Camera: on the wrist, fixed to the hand. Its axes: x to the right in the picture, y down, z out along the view.
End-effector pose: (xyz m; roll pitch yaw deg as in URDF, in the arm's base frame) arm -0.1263 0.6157 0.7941 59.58 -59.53 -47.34
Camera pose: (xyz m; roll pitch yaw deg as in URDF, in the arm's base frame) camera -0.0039 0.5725 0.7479 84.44 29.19 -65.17
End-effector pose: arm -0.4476 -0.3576 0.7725 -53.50 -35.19 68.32
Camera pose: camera -0.3137 -0.3897 0.7766 45.40 -30.68 -46.32
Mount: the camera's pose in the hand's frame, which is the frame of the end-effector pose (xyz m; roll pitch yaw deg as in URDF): 0.0184 -0.0747 -0.1143 3.39 14.92 -89.94
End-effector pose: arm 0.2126 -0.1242 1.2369 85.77 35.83 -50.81
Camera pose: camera 0.2754 -0.0296 1.1589 -101.05 52.87 111.29
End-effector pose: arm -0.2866 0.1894 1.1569 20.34 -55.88 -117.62
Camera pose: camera -0.3693 0.0966 1.0975 64.43 18.84 -177.25
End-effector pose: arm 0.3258 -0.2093 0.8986 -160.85 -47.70 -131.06
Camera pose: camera 0.4070 -0.1665 1.0014 130.40 -22.20 -14.52
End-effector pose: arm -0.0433 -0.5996 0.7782 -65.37 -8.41 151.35
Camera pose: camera 0.0081 -0.4738 0.8009 16.38 -49.72 51.39
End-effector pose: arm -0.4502 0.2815 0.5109 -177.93 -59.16 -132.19
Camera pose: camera -0.3369 0.3015 0.5866 123.11 -8.67 -27.52
